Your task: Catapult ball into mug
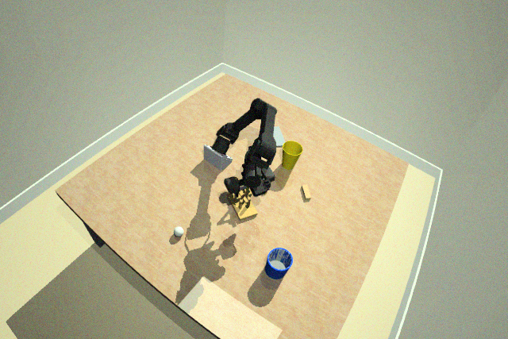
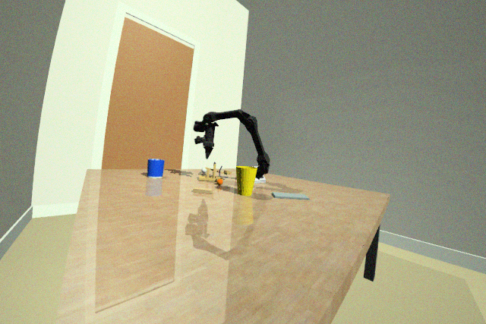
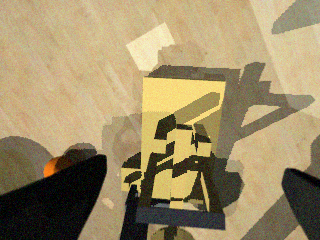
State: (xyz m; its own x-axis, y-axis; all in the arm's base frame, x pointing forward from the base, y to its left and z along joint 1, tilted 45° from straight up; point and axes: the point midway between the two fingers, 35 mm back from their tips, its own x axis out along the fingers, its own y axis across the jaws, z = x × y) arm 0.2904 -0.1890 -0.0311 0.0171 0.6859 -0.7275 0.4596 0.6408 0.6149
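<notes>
Right now the orange ball is 16 cm to the left of my gripper tip and 11 cm below it. Also, from my gripper tip: wooden catapult 6 cm behind, 5 cm to the left, 8 cm below; white ball 13 cm behind, 26 cm to the right, 11 cm below; blue mug 25 cm ahead, 14 cm to the right, 10 cm below.
</notes>
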